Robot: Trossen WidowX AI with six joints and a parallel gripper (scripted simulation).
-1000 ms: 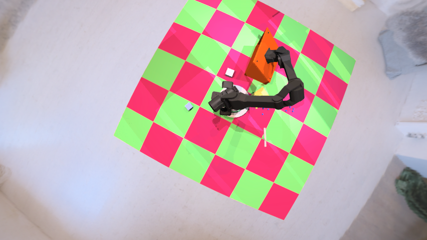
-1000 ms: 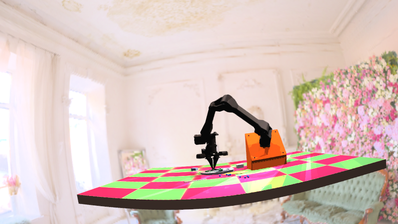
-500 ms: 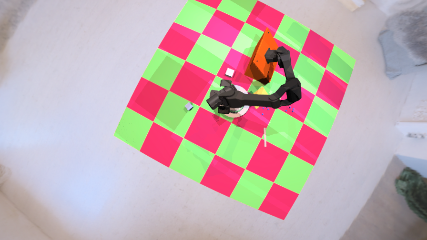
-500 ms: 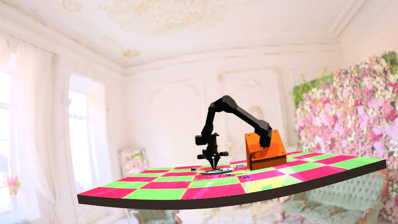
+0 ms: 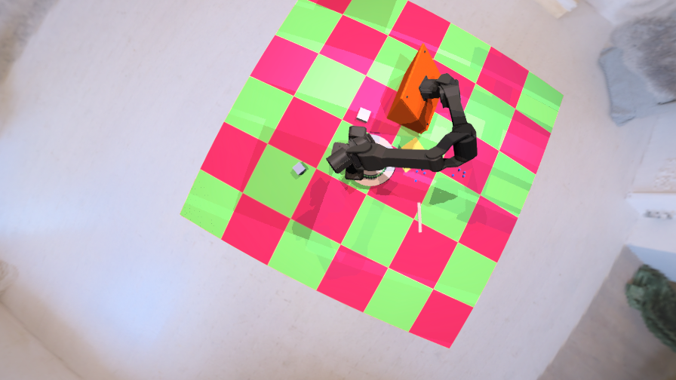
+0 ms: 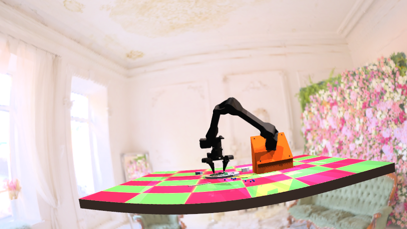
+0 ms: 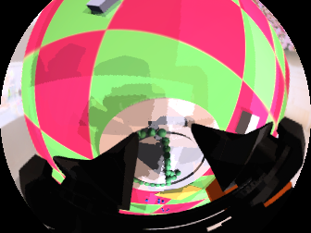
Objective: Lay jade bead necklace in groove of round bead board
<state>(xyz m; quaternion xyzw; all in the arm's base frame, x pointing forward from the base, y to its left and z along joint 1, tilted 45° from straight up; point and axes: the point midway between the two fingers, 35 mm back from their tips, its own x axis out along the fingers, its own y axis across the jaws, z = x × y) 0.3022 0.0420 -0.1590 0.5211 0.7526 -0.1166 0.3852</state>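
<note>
Right now the round bead board is 6 cm to the left of my gripper tip, 2 cm behind it and 1 cm below it. From my gripper tip the other things lie so: pale blue cube 15 cm to the right, 15 cm ahead, 1 cm below; then white cube 16 cm behind, 6 cm to the right, 1 cm below; then yellow patch 19 cm to the left, 13 cm behind, 2 cm below.
</note>
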